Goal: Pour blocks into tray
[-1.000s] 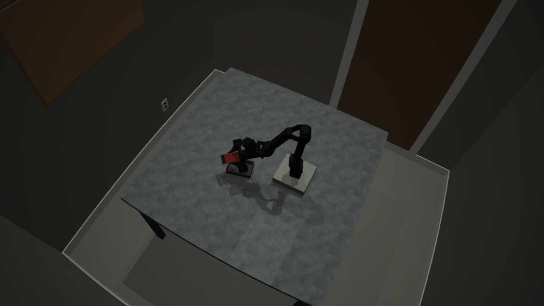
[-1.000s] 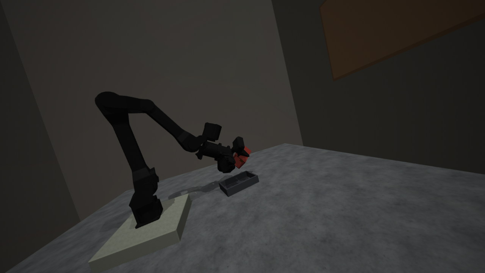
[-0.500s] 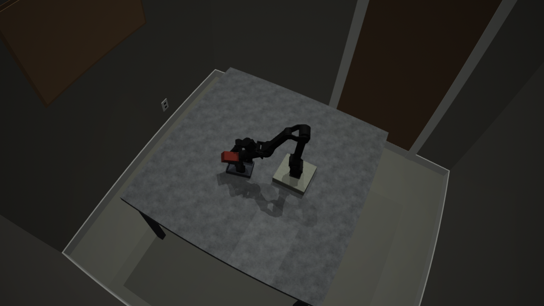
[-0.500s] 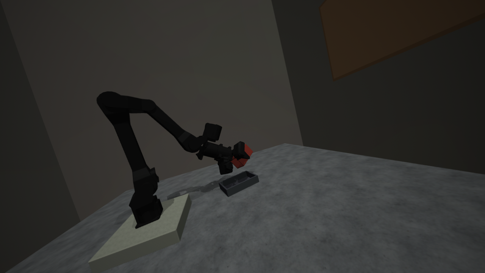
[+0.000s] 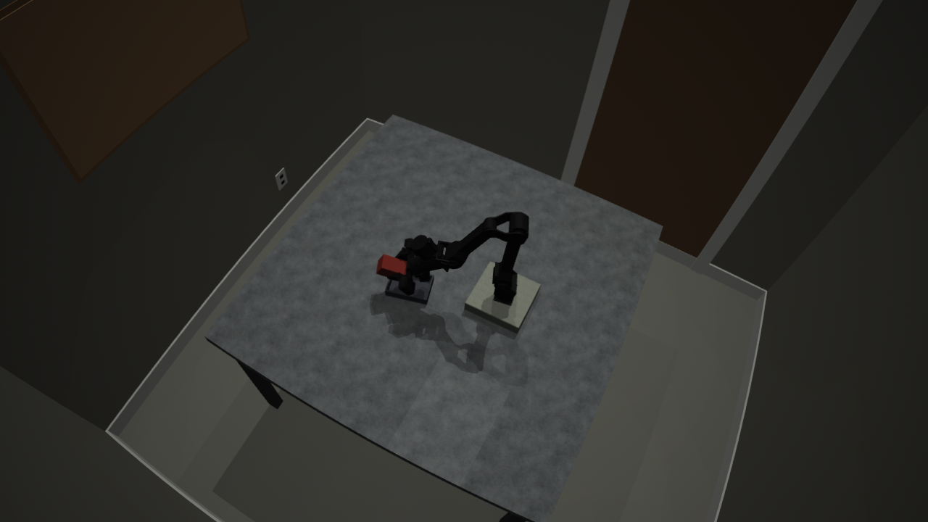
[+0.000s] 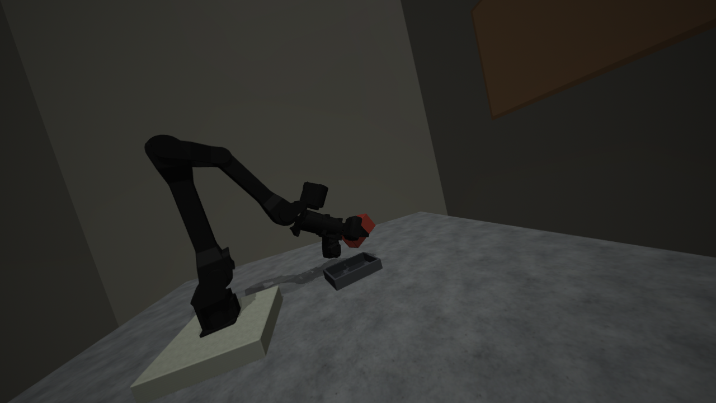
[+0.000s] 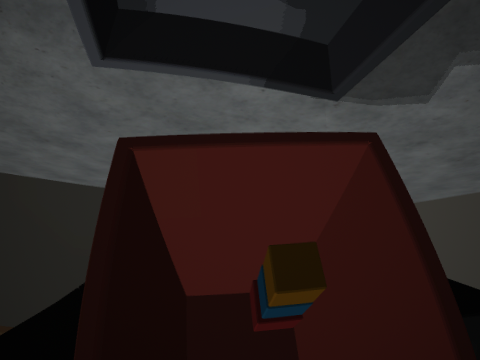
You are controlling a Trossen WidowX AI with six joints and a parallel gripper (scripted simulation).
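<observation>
The orange block is 1 cm to the left of my gripper tip, 1 cm behind it and 1 cm above it. Round my gripper tip: red square cup 3 cm above.
</observation>
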